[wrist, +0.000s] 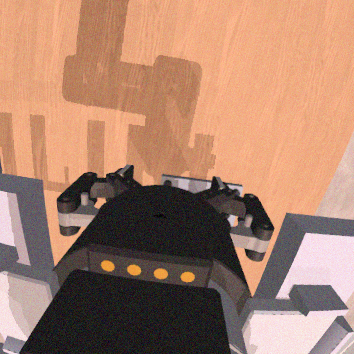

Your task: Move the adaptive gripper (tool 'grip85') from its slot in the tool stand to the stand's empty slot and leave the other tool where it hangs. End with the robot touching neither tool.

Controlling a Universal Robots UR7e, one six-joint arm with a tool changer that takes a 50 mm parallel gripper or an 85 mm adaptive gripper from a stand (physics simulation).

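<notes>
The adaptive gripper shows in the lower middle of the wrist view, with its black rounded body toward me and its two linkage fingers spread wide apart. I see nothing held between the fingers. A black block of my wrist end fills the bottom, close against the gripper's body, with one row of gold contacts just above it. Whether the two are locked together cannot be told. Grey and white tool stand parts stand on both sides of the gripper. The other tool and the empty slot do not show clearly.
A wooden table top lies below, with dark shadows of the arm and the stand across it. A small light metal plate shows beyond the gripper's body. The table's edge runs down the right side, with a pale floor beyond.
</notes>
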